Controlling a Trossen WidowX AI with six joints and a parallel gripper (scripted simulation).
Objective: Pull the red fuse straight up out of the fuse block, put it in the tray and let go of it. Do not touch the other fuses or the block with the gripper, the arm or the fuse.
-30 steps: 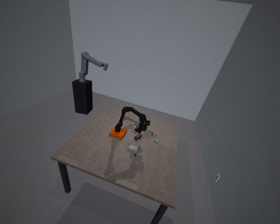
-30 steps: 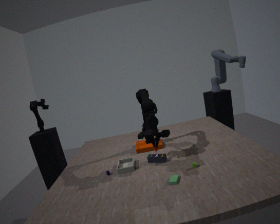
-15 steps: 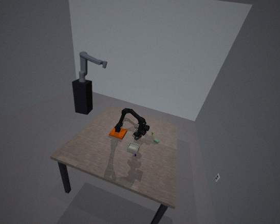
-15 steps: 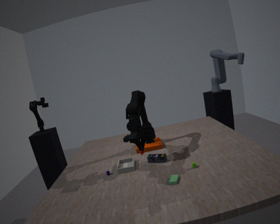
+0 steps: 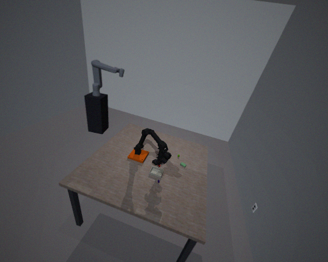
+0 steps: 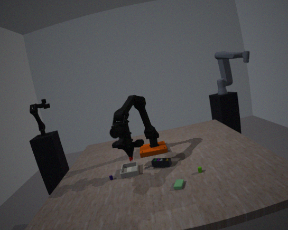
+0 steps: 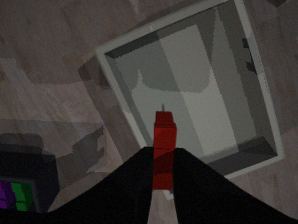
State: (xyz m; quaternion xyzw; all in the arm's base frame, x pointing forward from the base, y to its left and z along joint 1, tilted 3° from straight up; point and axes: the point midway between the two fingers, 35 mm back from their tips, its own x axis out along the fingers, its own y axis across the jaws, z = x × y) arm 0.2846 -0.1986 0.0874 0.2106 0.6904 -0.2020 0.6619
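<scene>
Right now the white tray is 9 cm below my gripper tip, 2 cm to the right of it and 1 cm behind it. Also, from my gripper tip: red fuse 1 cm below; small purple cylinder 14 cm to the right, 8 cm below, 3 cm ahead; green fuse 14 cm to the left, 7 cm below.
</scene>
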